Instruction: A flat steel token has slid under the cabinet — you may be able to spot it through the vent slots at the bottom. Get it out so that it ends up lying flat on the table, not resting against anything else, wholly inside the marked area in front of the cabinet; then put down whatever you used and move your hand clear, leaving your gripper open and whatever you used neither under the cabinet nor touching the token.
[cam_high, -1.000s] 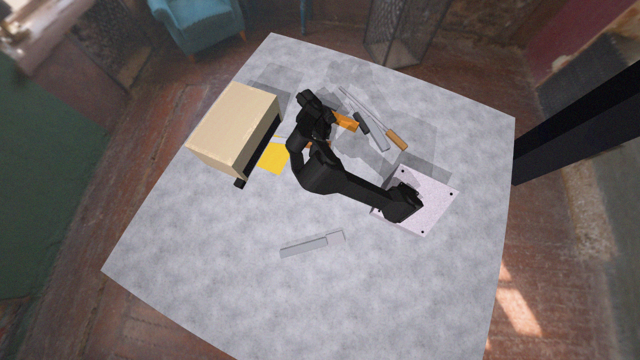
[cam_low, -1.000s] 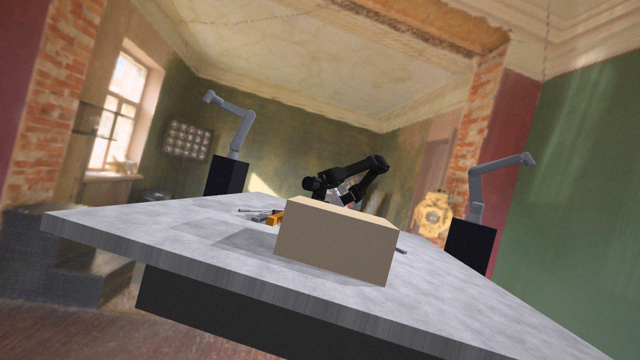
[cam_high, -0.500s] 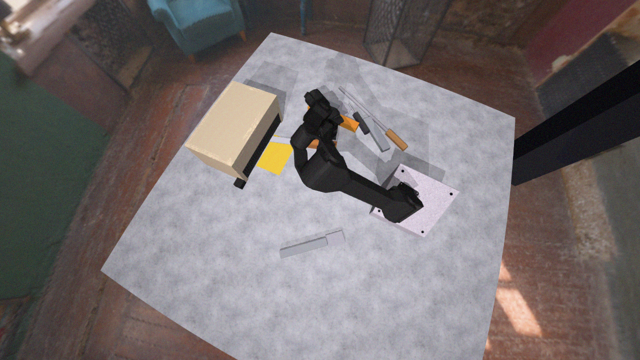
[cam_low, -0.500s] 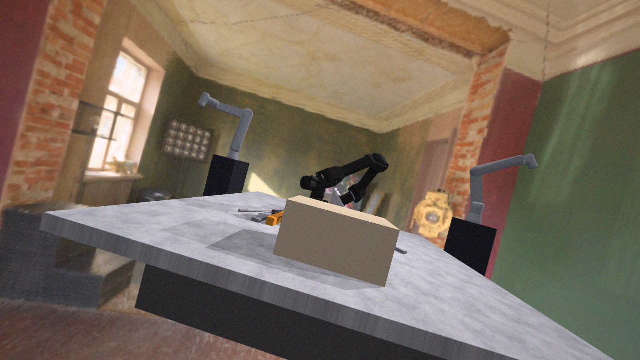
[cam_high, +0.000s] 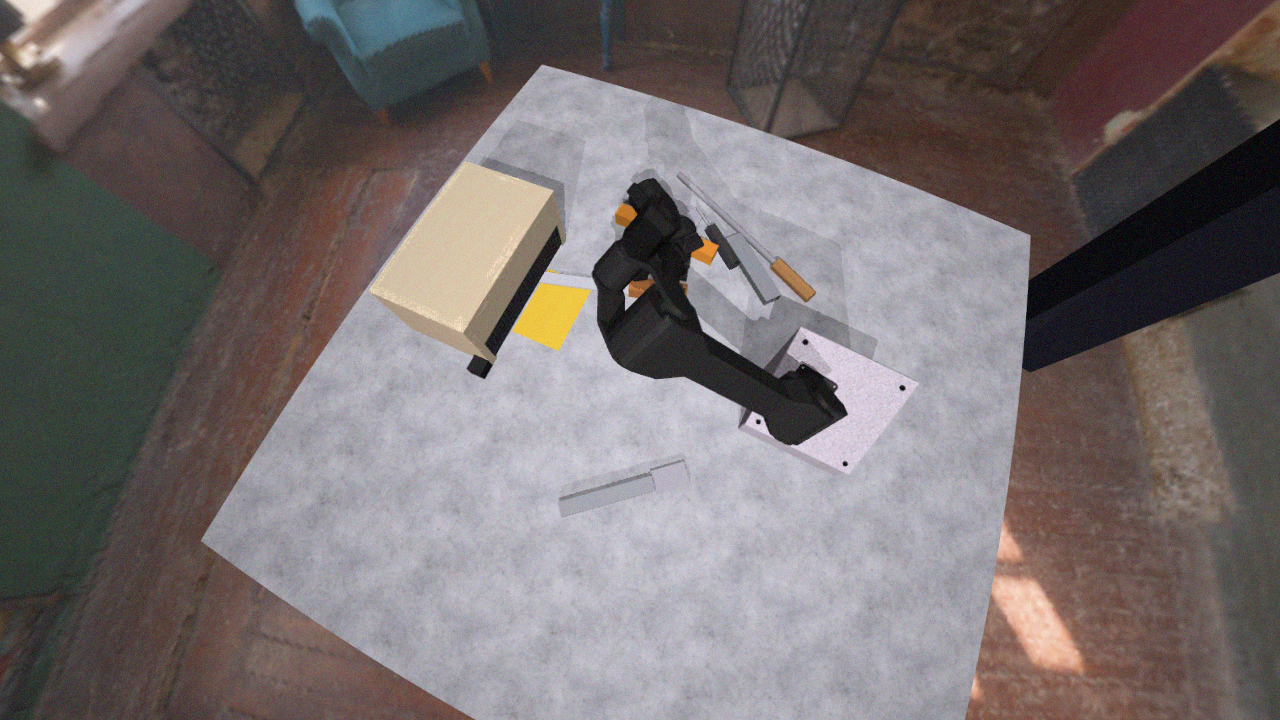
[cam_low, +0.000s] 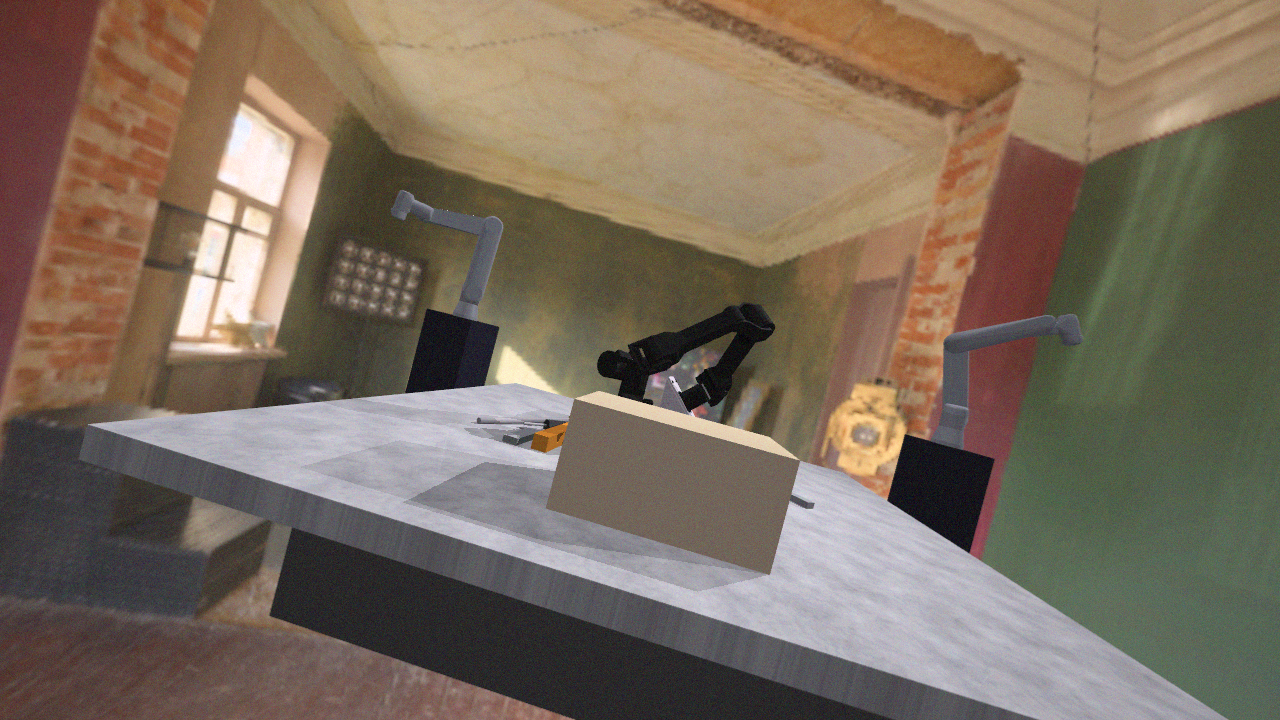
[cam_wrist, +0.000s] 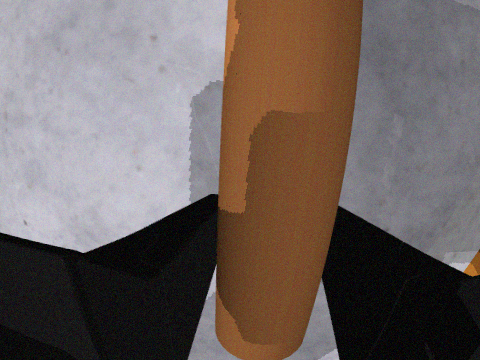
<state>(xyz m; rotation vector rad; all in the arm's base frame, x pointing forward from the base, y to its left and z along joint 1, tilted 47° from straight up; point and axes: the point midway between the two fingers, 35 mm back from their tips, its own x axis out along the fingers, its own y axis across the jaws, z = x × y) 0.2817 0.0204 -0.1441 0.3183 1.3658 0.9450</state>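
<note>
The orange bar lies 7 cm ahead of my gripper tip, 12 cm to the right of it and 1 cm above it. Round my gripper tip: flat grey token (29 cm ahead, 16 cm to the left); grey bar (12 cm behind, 14 cm to the right); black-handled tool (1 cm behind, 17 cm to the right).
</note>
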